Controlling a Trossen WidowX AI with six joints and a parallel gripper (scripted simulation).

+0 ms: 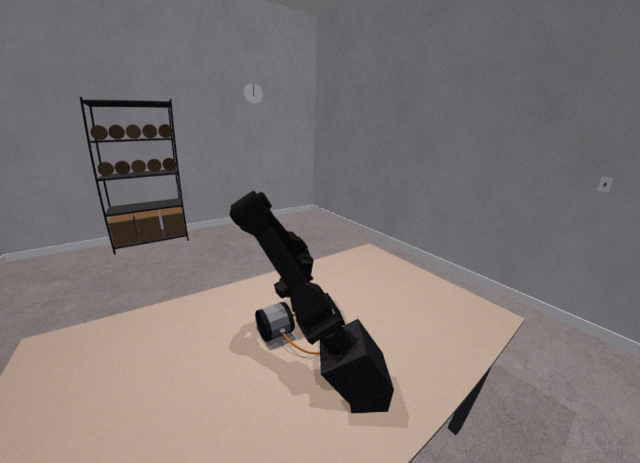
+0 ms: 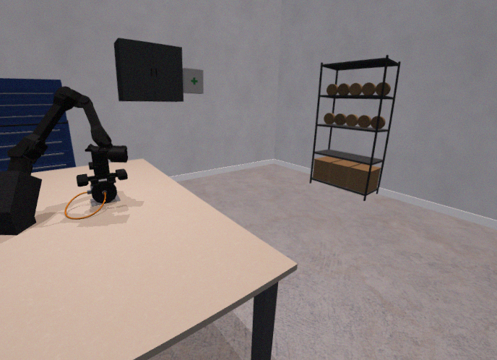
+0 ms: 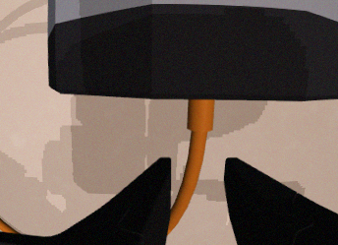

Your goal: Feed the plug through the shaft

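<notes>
Now: hand 50 mm to the right of the dark grey plug and 30 mm above it.
</notes>
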